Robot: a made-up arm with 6 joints. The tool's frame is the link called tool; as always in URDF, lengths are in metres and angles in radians. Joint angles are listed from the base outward.
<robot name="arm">
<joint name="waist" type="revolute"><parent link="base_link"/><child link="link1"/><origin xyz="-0.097 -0.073 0.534" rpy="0 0 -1.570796"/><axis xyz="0 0 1"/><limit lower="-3.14" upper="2.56"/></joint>
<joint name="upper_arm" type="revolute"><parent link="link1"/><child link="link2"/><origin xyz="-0.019 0.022 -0.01" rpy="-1.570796 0 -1.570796"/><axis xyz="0 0 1"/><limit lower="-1.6" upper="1.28"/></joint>
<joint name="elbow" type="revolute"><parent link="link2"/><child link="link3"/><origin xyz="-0.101 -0.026 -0.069" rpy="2.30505 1.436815 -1.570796"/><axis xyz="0 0 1"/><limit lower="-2.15" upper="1.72"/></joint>
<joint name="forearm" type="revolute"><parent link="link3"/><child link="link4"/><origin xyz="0.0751 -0.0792 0.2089" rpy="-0.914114 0.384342 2.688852"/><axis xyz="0 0 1"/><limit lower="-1.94" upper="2.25"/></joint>
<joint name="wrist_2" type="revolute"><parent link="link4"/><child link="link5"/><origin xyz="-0.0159 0.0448 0.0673" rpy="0.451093 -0.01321 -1.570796"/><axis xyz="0 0 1"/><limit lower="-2.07" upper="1.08"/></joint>
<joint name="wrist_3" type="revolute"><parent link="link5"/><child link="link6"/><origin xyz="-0.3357 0.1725 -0.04" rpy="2.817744 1.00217 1.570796"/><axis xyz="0 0 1"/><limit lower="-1.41" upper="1.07"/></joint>
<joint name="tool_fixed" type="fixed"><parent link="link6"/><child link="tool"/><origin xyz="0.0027 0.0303 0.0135" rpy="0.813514 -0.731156 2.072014"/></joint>
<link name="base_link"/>
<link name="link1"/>
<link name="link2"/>
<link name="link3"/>
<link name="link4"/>
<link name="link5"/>
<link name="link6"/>
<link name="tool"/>
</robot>
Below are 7 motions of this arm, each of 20 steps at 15 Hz.
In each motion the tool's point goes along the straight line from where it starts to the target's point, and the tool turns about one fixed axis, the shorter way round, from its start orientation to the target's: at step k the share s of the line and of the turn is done. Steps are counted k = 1, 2, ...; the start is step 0. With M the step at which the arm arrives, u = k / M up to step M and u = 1 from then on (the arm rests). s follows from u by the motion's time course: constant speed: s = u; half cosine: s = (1 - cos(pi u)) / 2; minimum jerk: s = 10 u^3 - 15 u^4 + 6 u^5.
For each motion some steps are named. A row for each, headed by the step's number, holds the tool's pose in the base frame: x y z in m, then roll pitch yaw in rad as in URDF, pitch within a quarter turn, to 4 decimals.
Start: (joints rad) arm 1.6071 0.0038 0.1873 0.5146 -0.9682 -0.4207
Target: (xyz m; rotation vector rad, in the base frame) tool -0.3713 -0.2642 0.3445 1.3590 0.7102 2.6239
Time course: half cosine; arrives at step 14
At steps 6, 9, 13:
6: -0.1689 -0.1607 0.3126 0.1040 -0.5125 2.5474
9: -0.2776 -0.2163 0.3297 0.4303 -0.6814 2.6480
13: -0.3671 -0.2621 0.3438 0.7240 -0.8351 2.6796

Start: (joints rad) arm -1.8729 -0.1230 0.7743 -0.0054 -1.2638 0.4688
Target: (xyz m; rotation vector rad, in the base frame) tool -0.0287 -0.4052 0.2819 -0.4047 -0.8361 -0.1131
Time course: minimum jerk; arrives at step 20
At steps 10, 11, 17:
10: -0.0890 -0.2747 0.2414 0.0781 -0.6103 -0.1924
11: -0.0778 -0.2990 0.2490 -0.0098 -0.6598 -0.1563
17: -0.0319 -0.3983 0.2797 -0.4356 -0.8253 0.0686

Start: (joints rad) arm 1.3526 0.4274 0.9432 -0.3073 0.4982 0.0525
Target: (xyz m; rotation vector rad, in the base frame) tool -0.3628 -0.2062 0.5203 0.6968 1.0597 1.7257
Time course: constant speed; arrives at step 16
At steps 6, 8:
6: -0.3959 -0.1194 0.4733 0.9634 -0.1161 1.5137
8: -0.3893 -0.1368 0.4827 0.9846 -0.0860 1.6015

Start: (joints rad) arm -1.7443 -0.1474 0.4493 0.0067 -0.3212 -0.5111
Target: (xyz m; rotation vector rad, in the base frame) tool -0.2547 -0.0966 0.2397 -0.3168 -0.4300 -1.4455
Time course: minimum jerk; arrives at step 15
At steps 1, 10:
1: -0.0306 0.0454 0.3423 0.1327 -0.1934 -1.4940
10: -0.2075 -0.0667 0.2613 0.0721 -0.4235 -1.4935

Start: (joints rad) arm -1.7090 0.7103 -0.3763 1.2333 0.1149 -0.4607
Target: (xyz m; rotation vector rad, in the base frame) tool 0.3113 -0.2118 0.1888 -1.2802 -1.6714 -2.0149
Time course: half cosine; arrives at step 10
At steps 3, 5, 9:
3: 0.1706 -0.3181 0.1388 1.3047 -1.1336 2.6660
5: 0.2227 -0.2788 0.1573 1.4414 -1.0173 2.6240
9: 0.3070 -0.2151 0.1873 1.6077 -0.8266 2.6182

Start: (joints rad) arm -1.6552 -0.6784 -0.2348 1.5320 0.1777 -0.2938
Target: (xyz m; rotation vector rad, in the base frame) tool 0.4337 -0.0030 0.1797 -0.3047 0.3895 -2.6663
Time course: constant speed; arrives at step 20
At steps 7, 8, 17, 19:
7: 0.3662 0.0824 0.1632 -0.4075 -0.2915 -2.4994
8: 0.3714 0.0758 0.1644 -0.4002 -0.2813 -2.5139
17: 0.4181 0.0167 0.1759 -0.3422 -0.1851 -2.6396
19: 0.4285 0.0036 0.1784 -0.3311 -0.1629 -2.6664

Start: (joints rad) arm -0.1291 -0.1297 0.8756 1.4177 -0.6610 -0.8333
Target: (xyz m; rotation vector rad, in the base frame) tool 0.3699 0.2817 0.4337 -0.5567 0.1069 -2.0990
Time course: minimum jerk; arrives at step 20
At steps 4, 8, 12, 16, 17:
4: 0.0257 0.4386 0.3831 -0.2206 -0.4273 -1.3764
8: 0.1206 0.3954 0.3970 -0.2392 -0.4016 -1.5743
12: 0.2539 0.3346 0.4166 -0.2735 -0.3721 -1.8505
16: 0.3487 0.2913 0.4306 -0.3022 -0.3570 -2.0457
17: 0.3602 0.2861 0.4323 -0.3059 -0.3555 -2.0692

